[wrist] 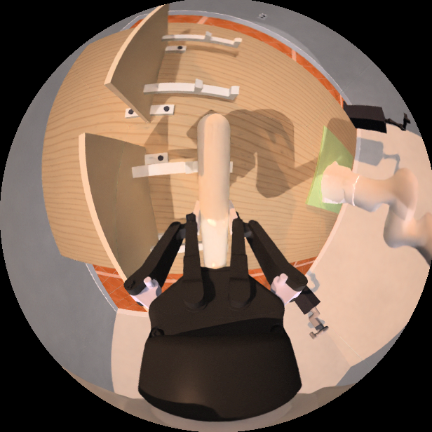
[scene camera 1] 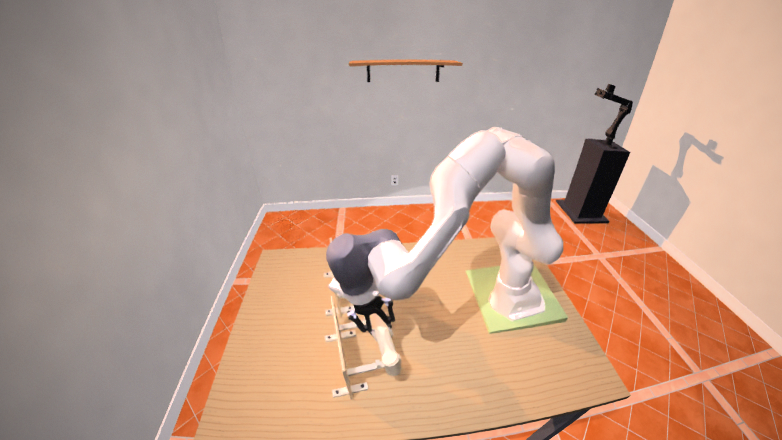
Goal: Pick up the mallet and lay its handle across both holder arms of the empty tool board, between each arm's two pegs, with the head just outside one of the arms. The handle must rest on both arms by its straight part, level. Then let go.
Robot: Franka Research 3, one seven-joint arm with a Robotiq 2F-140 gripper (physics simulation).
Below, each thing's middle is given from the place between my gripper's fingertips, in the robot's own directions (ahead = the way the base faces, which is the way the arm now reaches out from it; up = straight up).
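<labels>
With the pale mallet (scene camera 1: 390, 359) in sight, I find that my hand is 10 mm short of the mallet and 30 mm below it.
</labels>
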